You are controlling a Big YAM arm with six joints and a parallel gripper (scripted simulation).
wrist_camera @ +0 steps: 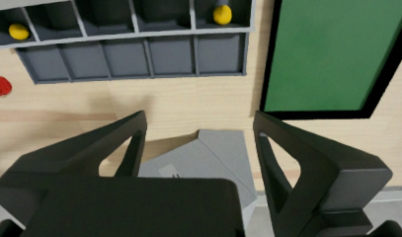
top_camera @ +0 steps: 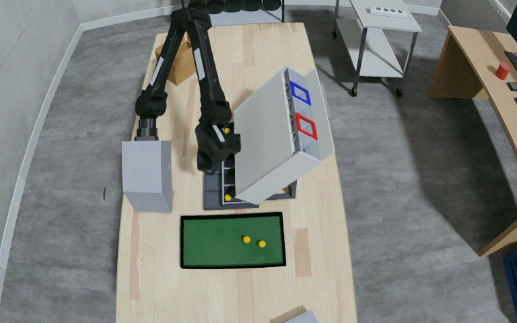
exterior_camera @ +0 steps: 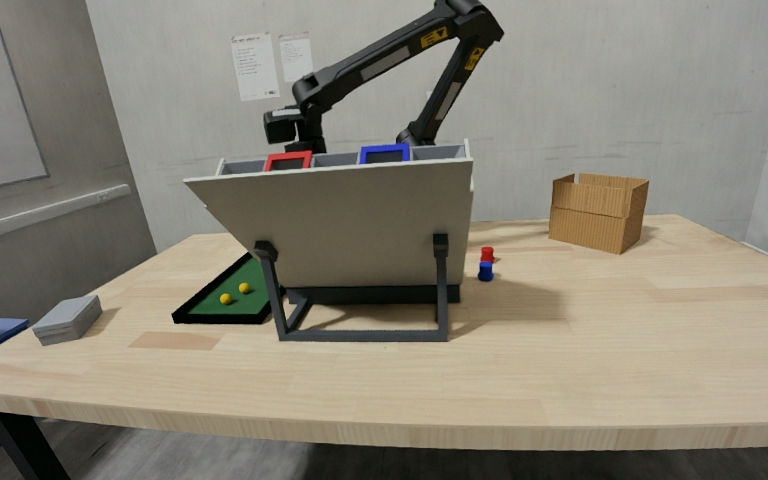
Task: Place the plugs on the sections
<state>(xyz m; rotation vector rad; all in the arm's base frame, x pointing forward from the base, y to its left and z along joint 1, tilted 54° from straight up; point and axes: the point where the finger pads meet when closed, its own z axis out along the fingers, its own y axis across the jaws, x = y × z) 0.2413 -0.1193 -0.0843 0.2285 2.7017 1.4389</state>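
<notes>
The green tray lies 21 cm to the right of my hand, 20 cm below it and 4 cm ahead of it. From my hand the other things lie so: grey cover: 18 cm ahead, 12 cm to the left; grey box: 57 cm to the right, 24 cm ahead, 18 cm below.
</notes>
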